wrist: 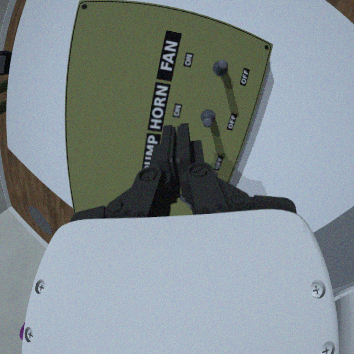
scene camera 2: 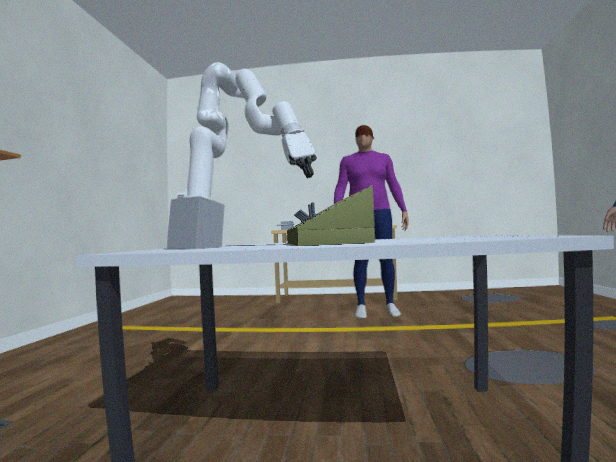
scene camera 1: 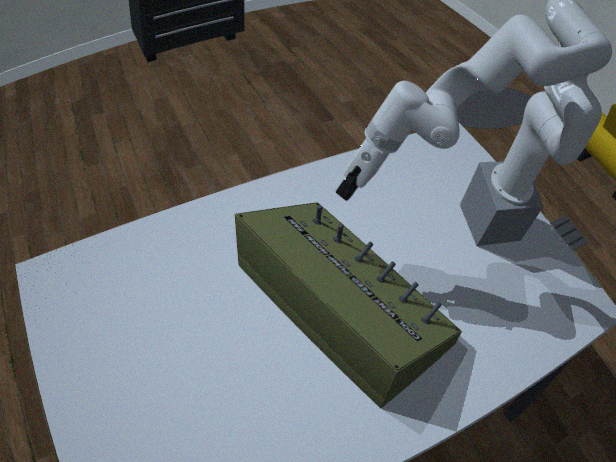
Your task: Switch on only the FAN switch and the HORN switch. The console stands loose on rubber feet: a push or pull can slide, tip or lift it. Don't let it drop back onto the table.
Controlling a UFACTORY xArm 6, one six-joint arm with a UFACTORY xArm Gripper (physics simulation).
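Pixels of known places: gripper, fingertip midpoint: [wrist: 178, 142] [scene camera 2: 310, 176] [scene camera 1: 342, 195]; arm's base, origin of the base link: [wrist: 350, 296] [scene camera 2: 198, 201] [scene camera 1: 512, 184].
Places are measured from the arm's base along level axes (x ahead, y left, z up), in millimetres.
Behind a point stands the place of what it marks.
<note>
The olive console [scene camera 1: 300, 280] {y -46, x 621, z 0 mm} [scene camera 2: 345, 225] {y -278, x 552, z -125 mm} [wrist: 110, 100] {y -135, x 571, z -28 mm} sits level on the table, its panel sloping. The FAN lever [scene camera 1: 318, 215] {y -215, x 457, z -66 mm} [wrist: 220, 68] {y -214, x 452, z -43 mm} and HORN lever [scene camera 1: 339, 233] {y -144, x 448, z -64 mm} [wrist: 208, 118] {y -153, x 444, z -43 mm} stand more upright in scene view 1 than the other levers, tilted toward the ON side. The PUMP lever [scene camera 1: 364, 252] {y -74, x 429, z -70 mm} and the several levers beyond it lean toward OFF. My gripper [scene camera 1: 345, 194] {y -148, x 450, z 58 mm} [scene camera 2: 309, 176] {y -148, x 450, z 58 mm} [wrist: 178, 142] {y -148, x 450, z 58 mm} is shut and empty, raised above the panel and apart from the levers. In the wrist view the fingers and gripper body hide the lower panel.
The white table [scene camera 1: 150, 325] {y -222, x 917, z -185 mm} [scene camera 2: 450, 245] {y -540, x 783, z -191 mm} carries the console and the arm's grey base block [scene camera 1: 500, 215] {y 40, x 80, z -37 mm} [scene camera 2: 195, 222] {y -108, x 20, z -87 mm}. A person in a purple top [scene camera 2: 367, 172] stands behind the table. A dark drawer cabinet [scene camera 1: 187, 27] stands on the floor at the back.
</note>
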